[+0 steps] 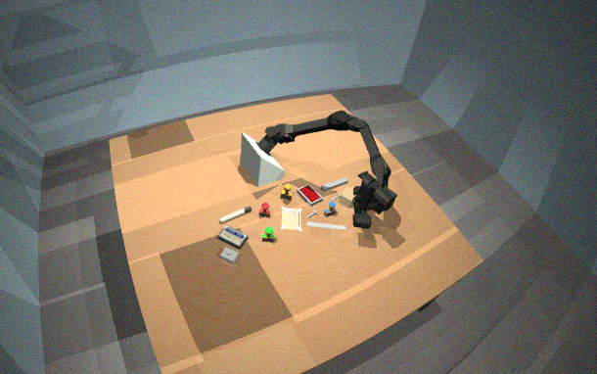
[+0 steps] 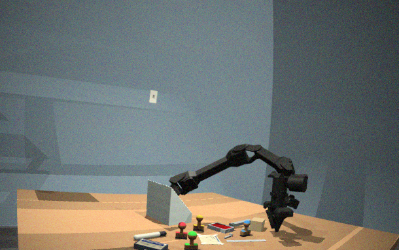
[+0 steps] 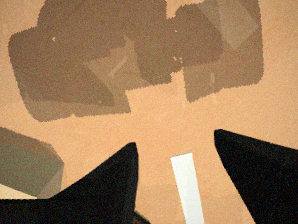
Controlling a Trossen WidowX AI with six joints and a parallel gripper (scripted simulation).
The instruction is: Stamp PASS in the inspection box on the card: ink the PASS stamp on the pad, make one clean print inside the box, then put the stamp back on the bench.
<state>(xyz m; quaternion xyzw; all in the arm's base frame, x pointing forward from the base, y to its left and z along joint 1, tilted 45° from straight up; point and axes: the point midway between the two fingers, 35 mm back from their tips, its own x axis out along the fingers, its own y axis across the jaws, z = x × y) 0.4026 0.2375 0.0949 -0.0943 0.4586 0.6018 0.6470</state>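
Right now the green-knobbed stamp is 40 mm behind my gripper tip, 330 mm to the right of it and 20 mm below it. From my gripper tip the other things lie so: tan cube (130 mm behind, 40 mm to the left, 20 mm below); ruler (40 mm behind, 100 mm to the right, 40 mm below); blue-knobbed stamp (90 mm behind, 60 mm to the right, 20 mm below).
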